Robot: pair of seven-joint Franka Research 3 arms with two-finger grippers.
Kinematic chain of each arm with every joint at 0, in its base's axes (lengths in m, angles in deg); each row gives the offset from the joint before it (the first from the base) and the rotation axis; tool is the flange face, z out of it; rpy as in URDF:
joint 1: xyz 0 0 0.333 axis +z
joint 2: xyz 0 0 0 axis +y
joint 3: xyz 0 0 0.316 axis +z
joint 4: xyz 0.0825 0 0 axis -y
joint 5: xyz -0.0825 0 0.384 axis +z
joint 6: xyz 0 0 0 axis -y
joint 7: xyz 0.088 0 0 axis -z
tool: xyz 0 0 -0.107 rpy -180 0 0
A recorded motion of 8 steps. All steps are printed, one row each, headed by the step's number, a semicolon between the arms.
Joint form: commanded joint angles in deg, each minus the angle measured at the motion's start. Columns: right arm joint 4, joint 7, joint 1, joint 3, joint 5, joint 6, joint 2; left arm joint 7, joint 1, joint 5, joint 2, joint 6, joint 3, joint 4.
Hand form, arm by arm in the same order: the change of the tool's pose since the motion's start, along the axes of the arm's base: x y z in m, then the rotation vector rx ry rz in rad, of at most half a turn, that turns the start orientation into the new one. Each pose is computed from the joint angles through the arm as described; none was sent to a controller.
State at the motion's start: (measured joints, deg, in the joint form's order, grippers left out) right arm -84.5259 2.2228 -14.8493 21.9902 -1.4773 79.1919 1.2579; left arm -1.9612 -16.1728 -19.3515 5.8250 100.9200 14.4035 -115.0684
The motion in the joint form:
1: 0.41 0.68 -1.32 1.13 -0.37 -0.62 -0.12; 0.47 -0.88 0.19 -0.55 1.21 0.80 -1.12
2: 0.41 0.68 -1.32 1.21 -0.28 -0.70 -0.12; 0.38 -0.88 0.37 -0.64 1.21 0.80 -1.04
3: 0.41 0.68 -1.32 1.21 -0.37 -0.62 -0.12; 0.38 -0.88 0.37 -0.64 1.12 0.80 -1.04
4: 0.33 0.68 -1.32 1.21 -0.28 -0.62 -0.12; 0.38 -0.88 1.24 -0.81 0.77 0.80 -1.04
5: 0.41 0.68 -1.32 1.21 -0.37 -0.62 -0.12; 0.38 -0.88 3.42 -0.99 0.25 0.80 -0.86
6: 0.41 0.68 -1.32 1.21 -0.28 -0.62 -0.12; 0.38 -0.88 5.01 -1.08 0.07 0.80 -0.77
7: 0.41 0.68 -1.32 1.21 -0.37 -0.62 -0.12; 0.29 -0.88 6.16 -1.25 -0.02 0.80 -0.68
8: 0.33 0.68 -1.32 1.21 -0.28 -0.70 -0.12; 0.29 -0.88 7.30 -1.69 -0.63 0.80 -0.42
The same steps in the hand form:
1: -0.0016 -0.0027 0.0036 -0.0083 0.0003 -0.0159; -0.0028 0.0006 -0.0022 0.0024 -0.0127 -0.0046
2: -0.0019 -0.0018 0.0035 -0.0069 0.0019 -0.0144; -0.0026 0.0008 -0.0009 0.0050 -0.0152 -0.0049
3: -0.0017 -0.0020 0.0036 -0.0083 0.0003 -0.0145; -0.0028 0.0008 -0.0010 0.0048 -0.0137 -0.0053
4: -0.0017 -0.0018 0.0029 -0.0069 0.0019 -0.0144; -0.0039 0.0019 0.0000 0.0161 -0.0109 -0.0147
5: -0.0017 -0.0020 0.0036 -0.0083 0.0003 -0.0145; -0.0049 0.0049 0.0018 0.0465 -0.0089 -0.0365
6: -0.0017 -0.0018 0.0036 -0.0067 0.0005 -0.0144; -0.0052 0.0072 0.0026 0.0696 -0.0093 -0.0514
7: -0.0017 -0.0020 0.0036 -0.0083 0.0003 -0.0145; -0.0053 0.0089 0.0044 0.0864 -0.0121 -0.0603
8: -0.0019 -0.0018 0.0028 -0.0071 0.0033 -0.0144; -0.0062 0.0105 0.0095 0.1004 -0.0139 -0.0721

